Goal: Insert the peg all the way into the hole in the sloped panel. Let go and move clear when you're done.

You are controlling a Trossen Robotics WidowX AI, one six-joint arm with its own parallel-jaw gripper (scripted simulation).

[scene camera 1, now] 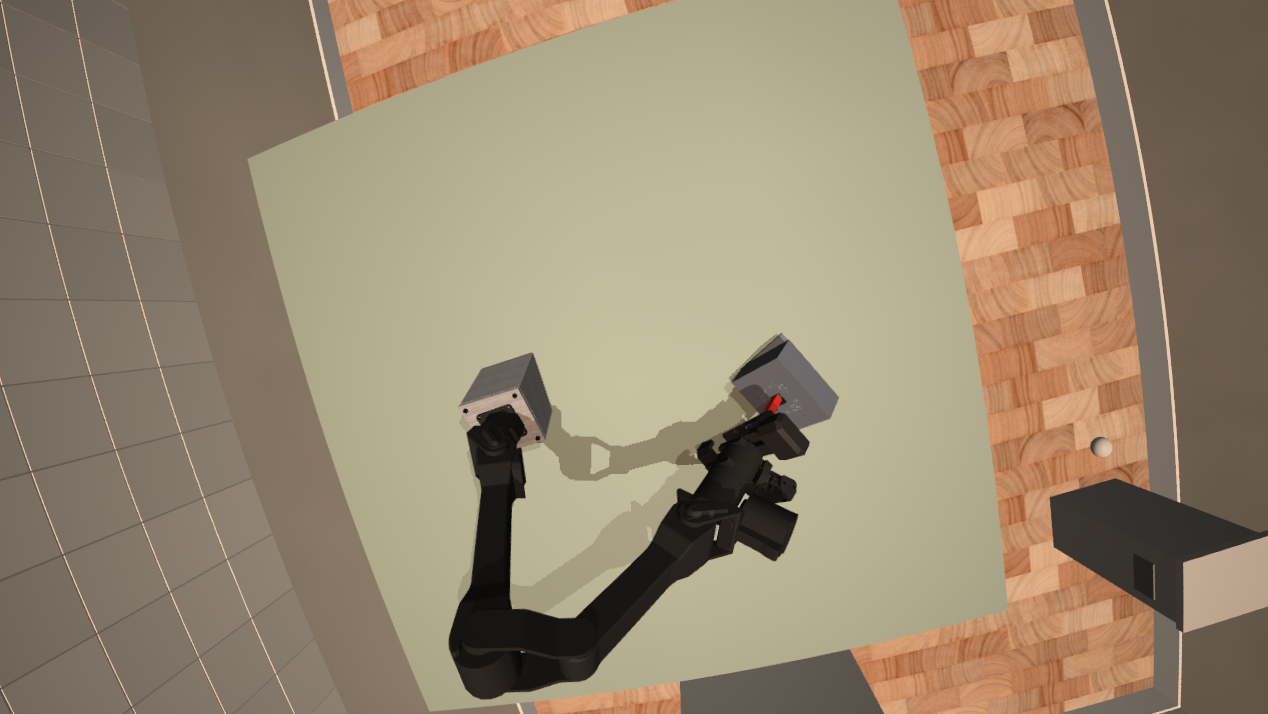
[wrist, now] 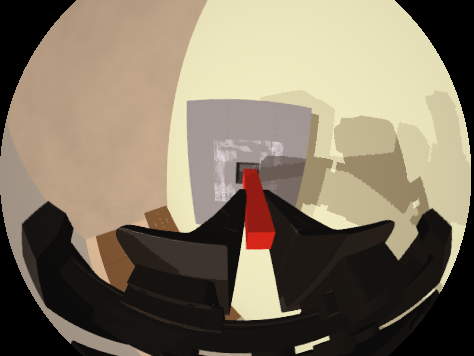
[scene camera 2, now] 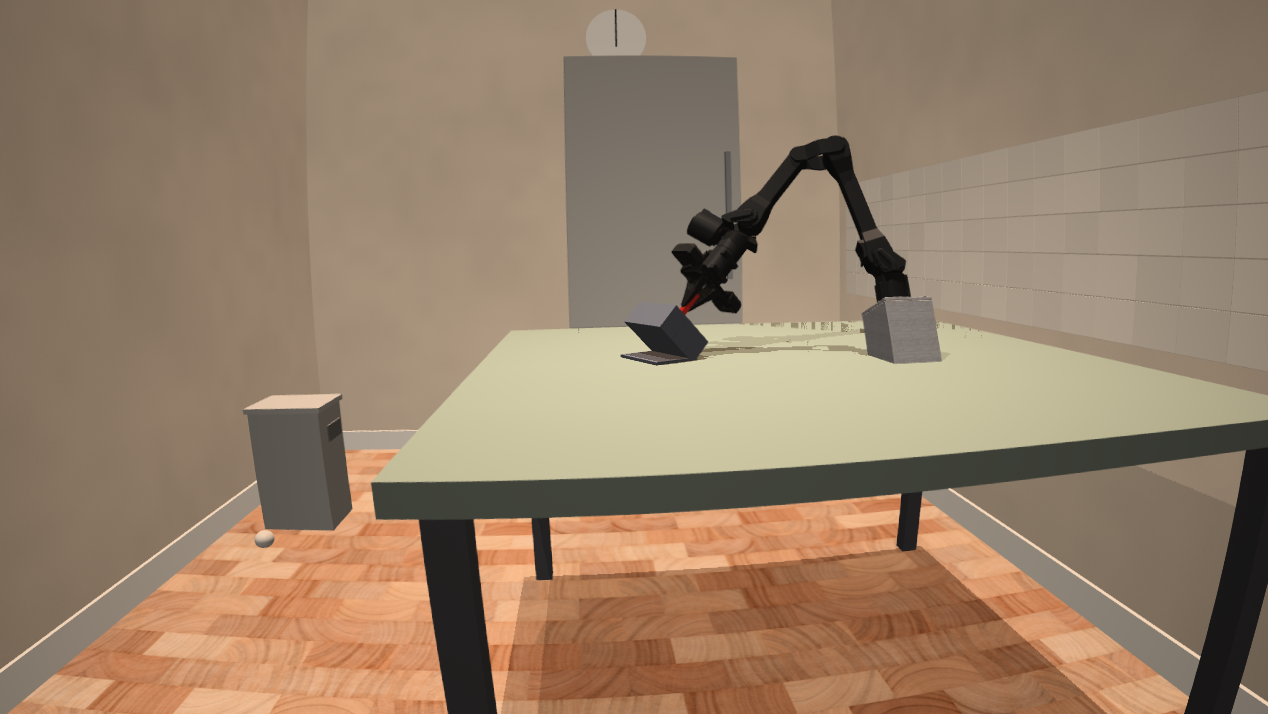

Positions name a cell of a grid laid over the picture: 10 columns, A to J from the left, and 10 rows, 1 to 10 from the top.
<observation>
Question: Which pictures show my gripper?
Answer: Scene camera 1, the wrist view and scene camera 2: all of them.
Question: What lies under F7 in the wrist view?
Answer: A red peg.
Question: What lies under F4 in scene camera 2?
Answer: My gripper.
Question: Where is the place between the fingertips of my gripper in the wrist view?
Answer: F6
</observation>
